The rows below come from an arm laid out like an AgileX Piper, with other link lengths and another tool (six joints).
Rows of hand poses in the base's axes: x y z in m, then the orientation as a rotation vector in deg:
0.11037 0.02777 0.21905 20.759 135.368 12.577
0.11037 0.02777 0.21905 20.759 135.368 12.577
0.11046 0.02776 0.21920 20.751 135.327 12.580
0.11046 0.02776 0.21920 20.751 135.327 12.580
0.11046 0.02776 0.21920 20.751 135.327 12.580
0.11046 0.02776 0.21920 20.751 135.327 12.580
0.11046 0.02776 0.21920 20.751 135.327 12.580
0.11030 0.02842 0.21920 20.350 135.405 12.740
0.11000 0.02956 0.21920 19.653 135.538 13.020
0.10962 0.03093 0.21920 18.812 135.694 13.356
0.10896 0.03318 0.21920 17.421 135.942 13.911
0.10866 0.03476 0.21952 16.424 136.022 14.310
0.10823 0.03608 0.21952 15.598 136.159 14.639
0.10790 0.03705 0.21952 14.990 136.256 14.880
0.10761 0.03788 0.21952 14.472 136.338 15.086
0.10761 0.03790 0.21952 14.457 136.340 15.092
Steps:
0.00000 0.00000 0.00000 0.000 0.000 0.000
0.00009 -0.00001 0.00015 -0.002 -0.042 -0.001
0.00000 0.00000 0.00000 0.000 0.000 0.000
0.00000 0.00000 0.00000 0.000 0.000 0.000
0.00000 0.00000 0.00000 0.000 0.000 0.000
0.00000 0.00000 0.00000 0.000 0.000 0.000
-0.00016 0.00066 0.00000 -0.001 0.000 0.341
-0.00030 0.00114 0.00000 0.000 0.000 0.593
-0.00038 0.00137 0.00000 0.000 0.000 0.715
-0.00066 0.00225 0.00000 0.000 0.000 1.180
-0.00030 0.00158 0.00032 0.000 -0.089 0.831
-0.00043 0.00132 0.00000 0.000 0.000 0.700
-0.00033 0.00097 0.00000 0.000 -0.001 0.514
-0.00029 0.00083 0.00000 0.000 0.000 0.438
0.00000 0.00002 0.00000 0.000 0.000 0.013

